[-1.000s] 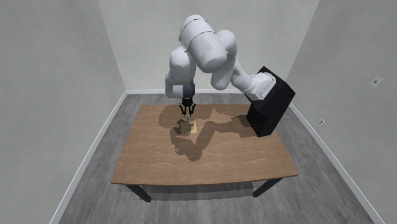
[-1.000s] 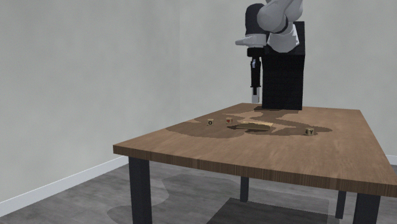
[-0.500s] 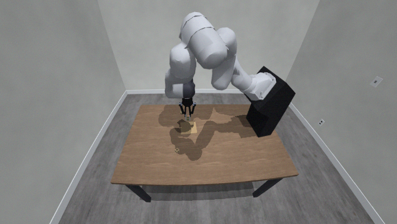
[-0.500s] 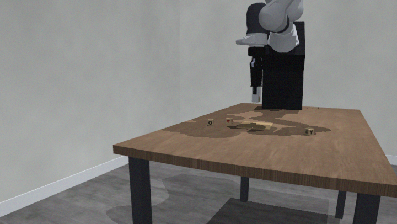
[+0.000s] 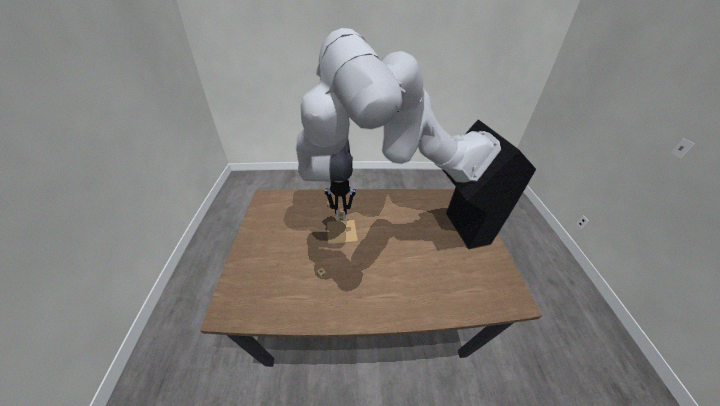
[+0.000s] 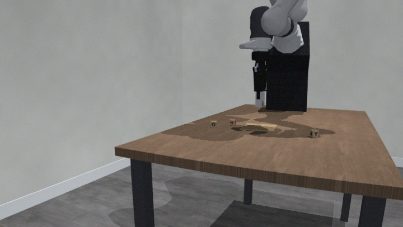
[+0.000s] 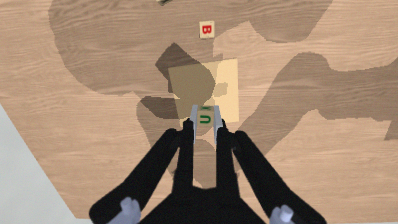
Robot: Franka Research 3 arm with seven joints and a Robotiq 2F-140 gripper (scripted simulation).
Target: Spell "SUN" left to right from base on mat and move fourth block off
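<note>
Right now the tan mat is 12 cm below my hand. Also, from my hand: S block: 4 cm ahead, 19 cm to the right, 11 cm below; U block: 2 cm below.
</note>
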